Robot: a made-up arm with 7 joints.
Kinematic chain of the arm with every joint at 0, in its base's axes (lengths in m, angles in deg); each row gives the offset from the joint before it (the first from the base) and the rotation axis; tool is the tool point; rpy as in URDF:
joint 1: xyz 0 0 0.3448 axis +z
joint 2: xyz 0 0 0 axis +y
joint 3: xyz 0 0 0.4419 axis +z
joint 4: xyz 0.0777 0 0 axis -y
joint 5: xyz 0.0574 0 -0.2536 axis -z
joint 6: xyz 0 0 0 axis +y
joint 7: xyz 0.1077 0 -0.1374 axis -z
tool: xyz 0 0 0 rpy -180 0 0
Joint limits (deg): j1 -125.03..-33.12 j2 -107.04..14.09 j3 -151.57..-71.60 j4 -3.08..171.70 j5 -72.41..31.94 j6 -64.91..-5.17 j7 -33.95..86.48
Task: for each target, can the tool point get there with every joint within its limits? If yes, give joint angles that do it. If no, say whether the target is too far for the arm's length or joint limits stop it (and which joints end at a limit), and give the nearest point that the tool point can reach.
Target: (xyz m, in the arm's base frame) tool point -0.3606 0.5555 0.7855
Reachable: yes | joints -88.57 -64.26 -82.26 107.78 -45.89 -17.87 -5.85
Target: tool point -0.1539 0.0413 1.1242
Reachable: yes | joints -114.34 -10.34 -84.57 140.84 -64.45 -33.78 61.30
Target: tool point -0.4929 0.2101 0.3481
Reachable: yes | joints -79.62 -79.05 -110.35 45.77 -51.16 -13.00 -18.07
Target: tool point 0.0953 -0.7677 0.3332
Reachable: no: joint limits stop it (at a limit: joint 1, joint 2, joint 3, joint 6) | nearest point 0.0392 -0.4734 0.5379 | short by 0.363 m
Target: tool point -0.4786 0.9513 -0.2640
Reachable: no: too far | nearest point -0.3419 0.6795 -0.0716 | short by 0.360 m
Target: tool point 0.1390 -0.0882 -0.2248
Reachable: no: joint limits stop it (at a limit: joint 1, joint 2, joint 3, joint 5) | nearest point -0.1017 -0.0777 -0.0425 | short by 0.302 m
